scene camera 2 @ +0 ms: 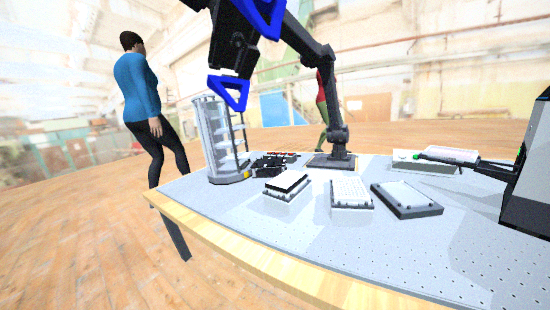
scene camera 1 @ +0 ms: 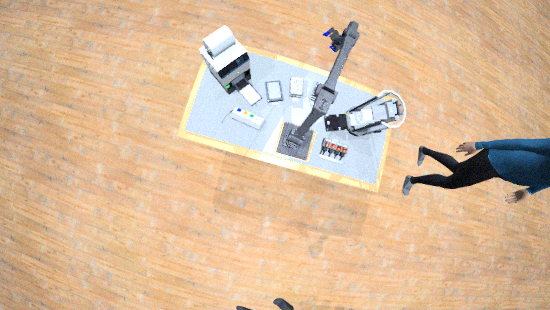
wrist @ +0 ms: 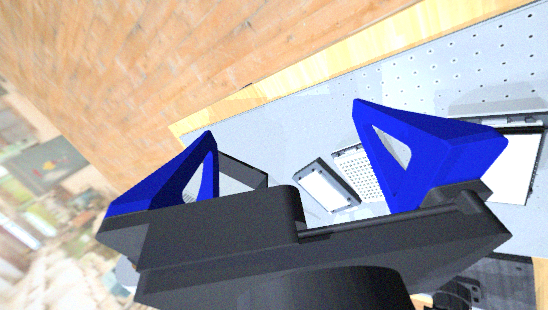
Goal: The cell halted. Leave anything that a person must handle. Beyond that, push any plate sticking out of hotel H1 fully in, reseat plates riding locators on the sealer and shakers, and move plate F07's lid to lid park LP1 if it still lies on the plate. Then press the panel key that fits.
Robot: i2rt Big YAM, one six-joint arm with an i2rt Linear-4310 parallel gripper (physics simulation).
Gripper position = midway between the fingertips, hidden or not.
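Plate hotel (scene camera 2: 214, 118), (scene camera 1: 387, 107). Button box (scene camera 2: 406, 161). Lidded plate (wrist: 510, 177). My gripper (scene camera 2: 252, 82), (wrist: 281, 122): open, holding nothing.
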